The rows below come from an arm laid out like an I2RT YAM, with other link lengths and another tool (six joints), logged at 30 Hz.
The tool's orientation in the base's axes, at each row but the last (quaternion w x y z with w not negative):
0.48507, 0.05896, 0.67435, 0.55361
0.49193, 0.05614, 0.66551, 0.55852
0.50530, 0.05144, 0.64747, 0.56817
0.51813, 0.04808, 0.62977, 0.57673
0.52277, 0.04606, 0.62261, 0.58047
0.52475, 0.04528, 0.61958, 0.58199
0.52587, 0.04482, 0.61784, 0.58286
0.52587, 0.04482, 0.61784, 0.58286
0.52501, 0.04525, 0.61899, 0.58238
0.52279, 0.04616, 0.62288, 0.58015
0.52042, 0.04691, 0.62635, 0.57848
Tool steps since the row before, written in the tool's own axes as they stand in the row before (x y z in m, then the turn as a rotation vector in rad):
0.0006, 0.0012, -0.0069, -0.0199, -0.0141, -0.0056
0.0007, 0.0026, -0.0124, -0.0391, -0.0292, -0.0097
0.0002, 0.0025, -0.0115, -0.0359, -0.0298, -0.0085
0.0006, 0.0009, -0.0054, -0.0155, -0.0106, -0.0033
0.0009, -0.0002, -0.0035, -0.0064, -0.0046, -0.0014
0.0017, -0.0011, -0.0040, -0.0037, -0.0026, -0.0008
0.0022, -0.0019, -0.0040, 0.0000, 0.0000, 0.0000
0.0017, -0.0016, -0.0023, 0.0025, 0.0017, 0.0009
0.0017, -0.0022, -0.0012, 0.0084, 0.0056, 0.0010
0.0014, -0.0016, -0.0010, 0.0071, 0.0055, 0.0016
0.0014, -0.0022, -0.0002, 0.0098, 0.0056, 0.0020
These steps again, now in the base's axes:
-0.0058, -0.0039, 0.0000, 0.0128, -0.0215, -0.0001
-0.0105, -0.0071, 0.0003, 0.0268, -0.0419, -0.0012
-0.0096, -0.0069, 0.0001, 0.0264, -0.0392, -0.0034
-0.0046, -0.0030, -0.0008, 0.0105, -0.0159, 0.0004
-0.0028, -0.0018, -0.0015, 0.0044, -0.0067, 0.0000
-0.0030, -0.0019, -0.0028, 0.0025, -0.0038, 0.0000
-0.0027, -0.0018, -0.0037, 0.0000, 0.0000, 0.0000
-0.0015, -0.0009, -0.0028, -0.0014, 0.0028, 0.0000
-0.0004, -0.0004, -0.0030, -0.0061, 0.0081, -0.0005
-0.0005, -0.0003, -0.0023, -0.0051, 0.0076, 0.0003
0.0004, 0.0001, -0.0026, -0.0061, 0.0097, -0.0011

